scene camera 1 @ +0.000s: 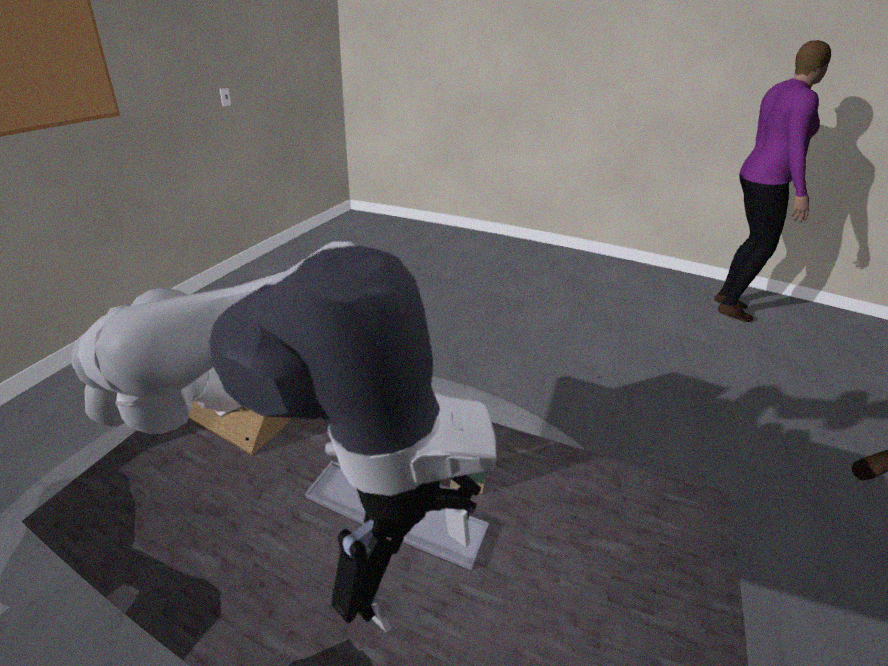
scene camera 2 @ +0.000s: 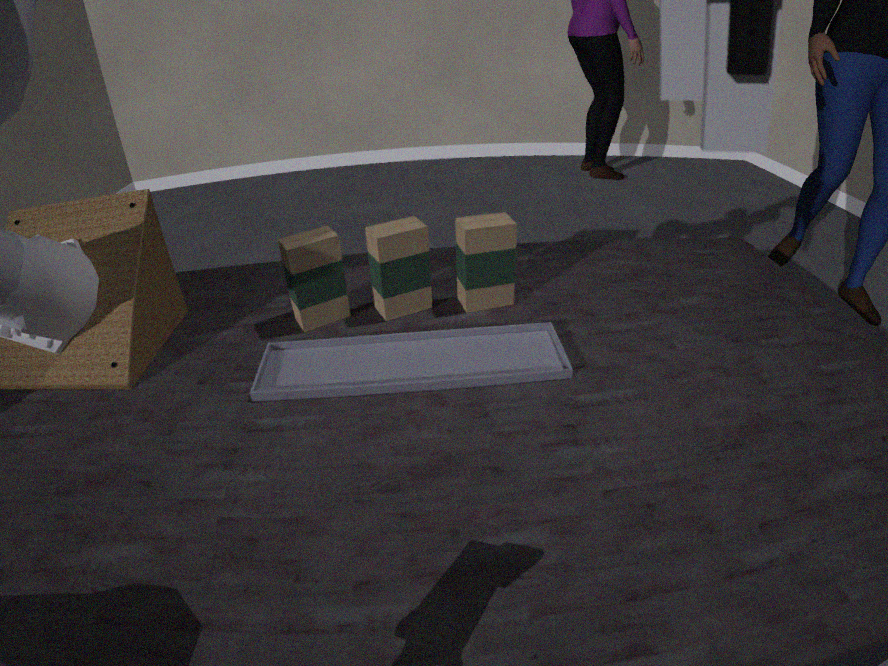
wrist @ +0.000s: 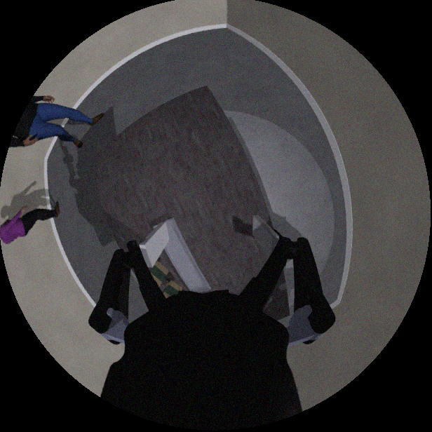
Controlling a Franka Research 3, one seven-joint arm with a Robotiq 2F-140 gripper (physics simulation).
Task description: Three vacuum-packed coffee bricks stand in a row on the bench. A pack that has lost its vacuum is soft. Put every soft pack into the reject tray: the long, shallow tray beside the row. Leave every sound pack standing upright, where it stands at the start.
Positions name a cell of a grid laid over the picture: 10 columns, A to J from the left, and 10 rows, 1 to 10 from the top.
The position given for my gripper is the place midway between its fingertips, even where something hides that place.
I see my gripper (scene camera 2: H2) and a grey reject tray (scene camera 2: F6).
My gripper also shows in scene camera 1 (scene camera 1: E9) and in the wrist view (wrist: E6). The grey reject tray also shows in scene camera 1 (scene camera 1: E8) and in the wrist view (wrist: E6).
